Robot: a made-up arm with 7 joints.
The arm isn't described. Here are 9 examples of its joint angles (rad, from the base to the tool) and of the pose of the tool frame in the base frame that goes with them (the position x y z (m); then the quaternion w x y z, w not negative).
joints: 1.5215 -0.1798 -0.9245 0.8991 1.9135 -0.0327 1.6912
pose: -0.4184 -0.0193 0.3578 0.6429 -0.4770 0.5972 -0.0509
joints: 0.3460 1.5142 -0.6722 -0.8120 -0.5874 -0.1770 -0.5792
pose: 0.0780 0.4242 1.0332 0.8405 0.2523 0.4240 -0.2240
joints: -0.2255 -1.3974 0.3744 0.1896 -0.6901 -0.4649 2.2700
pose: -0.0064 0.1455 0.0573 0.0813 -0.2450 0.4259 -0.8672
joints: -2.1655 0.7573 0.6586 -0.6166 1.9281 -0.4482 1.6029
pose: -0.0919 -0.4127 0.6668 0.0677 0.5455 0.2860 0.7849
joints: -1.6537 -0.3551 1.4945 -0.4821 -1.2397 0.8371 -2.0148
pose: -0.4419 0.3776 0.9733 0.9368 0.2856 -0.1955 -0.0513
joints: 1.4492 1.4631 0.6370 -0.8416 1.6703 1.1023 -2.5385
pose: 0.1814 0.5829 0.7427 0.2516 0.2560 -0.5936 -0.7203
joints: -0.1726 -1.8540 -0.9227 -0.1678 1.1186 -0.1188 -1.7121
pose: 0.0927 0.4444 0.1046 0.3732 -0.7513 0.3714 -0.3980
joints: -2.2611 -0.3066 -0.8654 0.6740 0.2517 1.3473 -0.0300
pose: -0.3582 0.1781 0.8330 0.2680 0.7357 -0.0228 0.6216
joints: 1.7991 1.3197 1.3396 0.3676 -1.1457 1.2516 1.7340
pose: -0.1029 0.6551 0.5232 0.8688 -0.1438 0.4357 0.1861
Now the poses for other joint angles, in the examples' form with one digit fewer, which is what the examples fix.
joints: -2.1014 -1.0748 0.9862 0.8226 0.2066 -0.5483 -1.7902
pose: -0.323 0.635 0.743 0.706 0.246 -0.597 -0.290
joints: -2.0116 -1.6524 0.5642 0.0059 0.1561 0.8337 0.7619
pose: 0.037 0.512 1.113 0.677 0.601 0.418 -0.074
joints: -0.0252 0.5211 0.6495 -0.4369 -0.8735 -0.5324 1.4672
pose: -0.333 0.050 0.690 0.328 -0.929 0.155 -0.067
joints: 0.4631 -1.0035 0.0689 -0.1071 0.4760 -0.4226 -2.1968
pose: -0.182 0.185 0.039 0.111 0.418 -0.747 0.505
